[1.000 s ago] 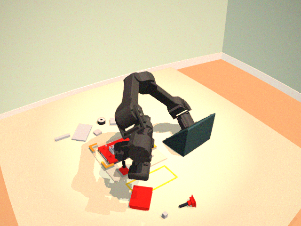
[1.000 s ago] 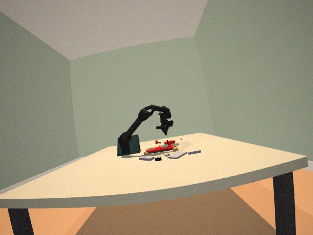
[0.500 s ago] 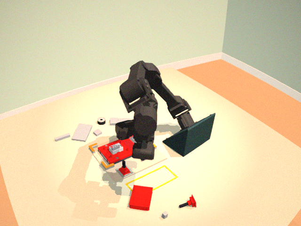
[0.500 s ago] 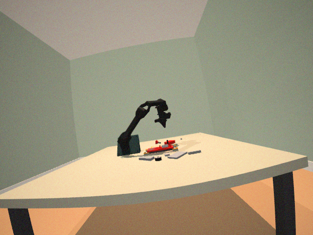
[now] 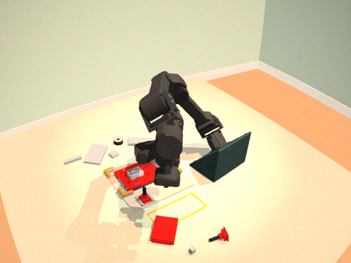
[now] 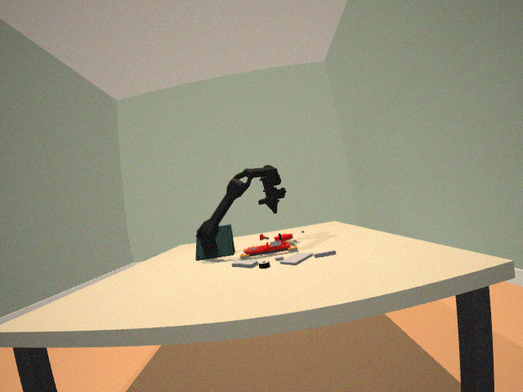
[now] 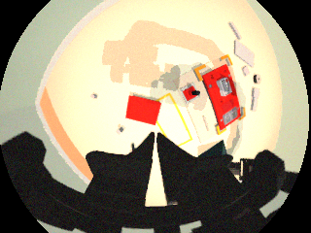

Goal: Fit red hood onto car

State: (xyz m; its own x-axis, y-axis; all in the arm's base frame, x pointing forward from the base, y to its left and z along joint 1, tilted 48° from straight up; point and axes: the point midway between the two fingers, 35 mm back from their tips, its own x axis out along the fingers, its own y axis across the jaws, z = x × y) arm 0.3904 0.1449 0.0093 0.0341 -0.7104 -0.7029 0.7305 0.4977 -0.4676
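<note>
Right now the red hood is 150 mm below my gripper tip, 30 mm to the left of it and 30 mm ahead of it. Also, from my gripper tip: black wheel (440 mm to the right, 160 mm behind, 150 mm below); then grey engine block (210 mm to the right, 140 mm below, 70 mm behind).
</note>
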